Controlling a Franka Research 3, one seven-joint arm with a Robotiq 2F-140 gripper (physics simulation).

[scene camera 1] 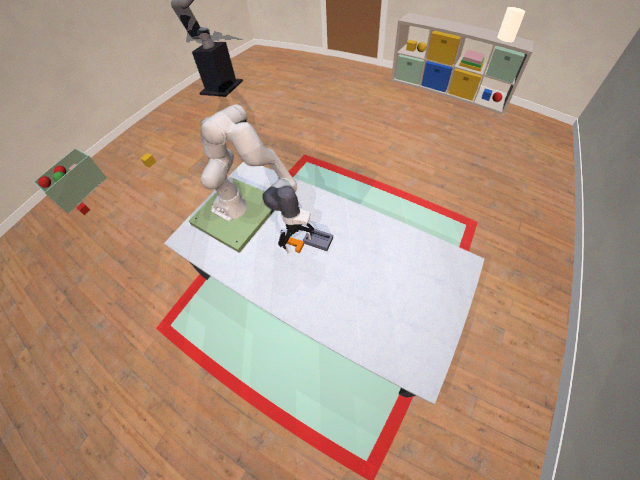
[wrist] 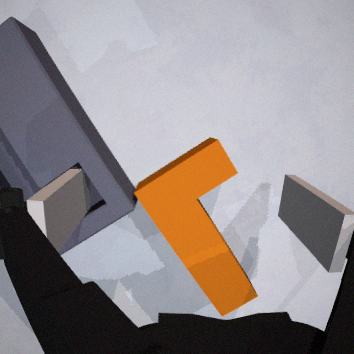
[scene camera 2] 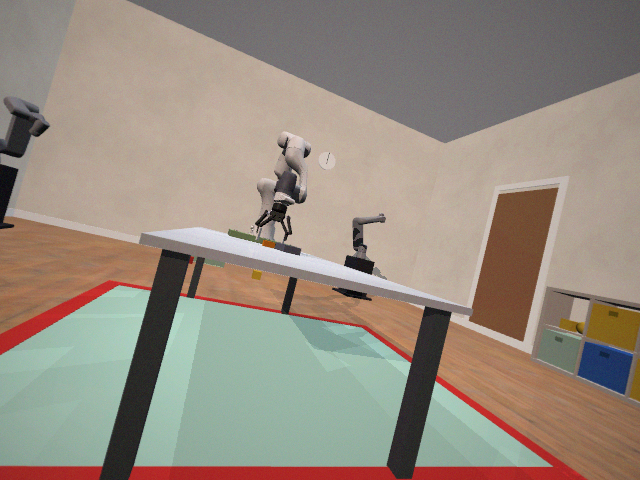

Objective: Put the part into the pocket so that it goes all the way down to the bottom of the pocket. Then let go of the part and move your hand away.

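An orange L-shaped part lies flat on the table, one corner very close to the corner of a dark grey block with the pocket. Whether they touch cannot be told. My gripper is wide open and empty, low over the part. In the wrist view the part lies between the two finger pads. The left pad is over the near end of the block and hides some of the pocket opening; the block's far side is cut off there.
The white table bears the arm's green base plate, which lies behind the gripper. A green bin and a shelf unit stand away from the table.
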